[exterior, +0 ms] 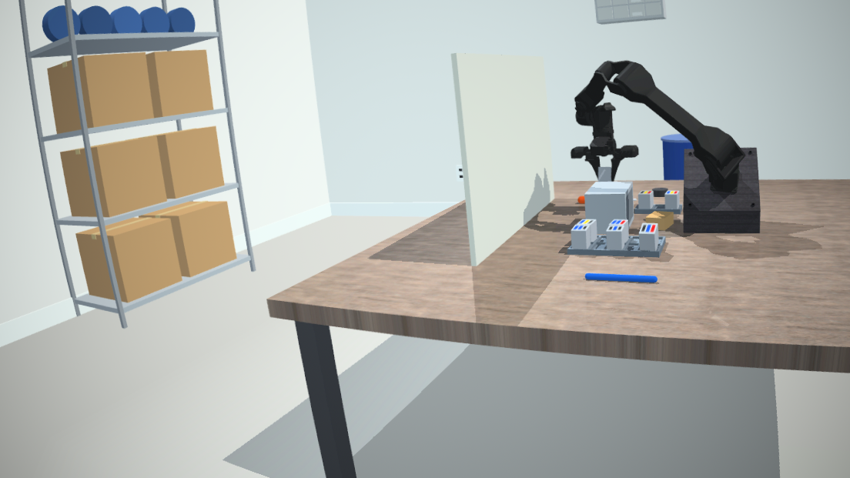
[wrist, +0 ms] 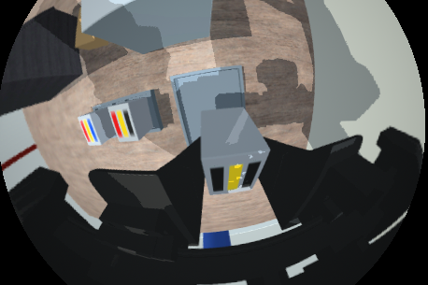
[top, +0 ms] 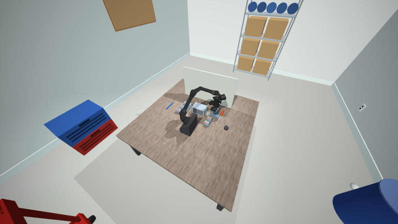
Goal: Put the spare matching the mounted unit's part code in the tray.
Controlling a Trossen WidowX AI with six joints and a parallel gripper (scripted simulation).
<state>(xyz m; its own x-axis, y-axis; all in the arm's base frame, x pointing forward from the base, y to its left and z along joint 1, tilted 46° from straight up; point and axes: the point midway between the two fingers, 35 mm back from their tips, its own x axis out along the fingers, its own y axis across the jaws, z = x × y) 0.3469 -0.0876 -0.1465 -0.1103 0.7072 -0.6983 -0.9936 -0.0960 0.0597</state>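
Right now my gripper tip is 10 mm past the flat grey tray and 70 mm above it. Also, from my gripper tip: black puck 120 mm behind, 200 mm to the right, 70 mm below; tan block 190 mm behind, 170 mm to the left, 60 mm below; grey mounted unit 60 mm behind, 200 mm to the left, 30 mm below.
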